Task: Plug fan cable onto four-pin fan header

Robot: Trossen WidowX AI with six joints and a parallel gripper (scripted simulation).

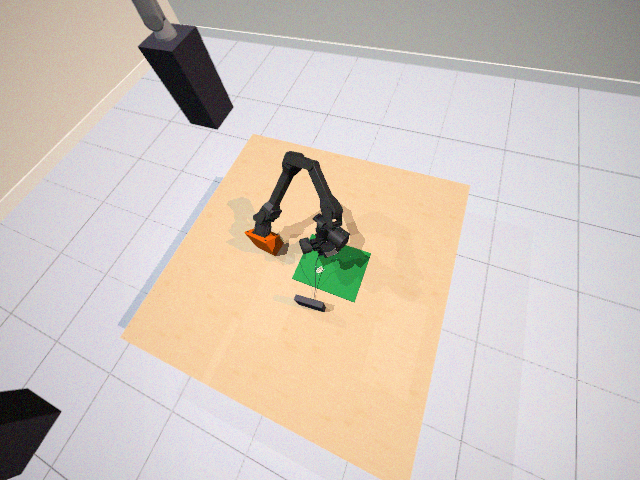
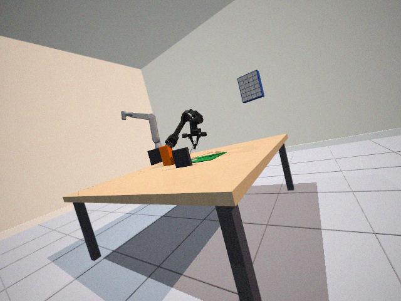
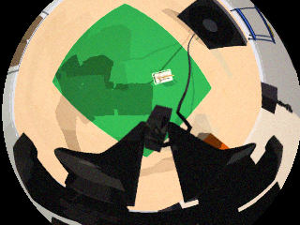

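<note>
My gripper tip is now 50 mm short of the green board, 20 mm to the left of it and 120 mm above it. From my gripper tip the other things lie so: four-pin fan header: 60 mm to the right, 100 mm below; then black fan: 30 mm ahead, 220 mm to the right, 40 mm below; then black fan plug: 10 mm behind, 10 mm below.
</note>
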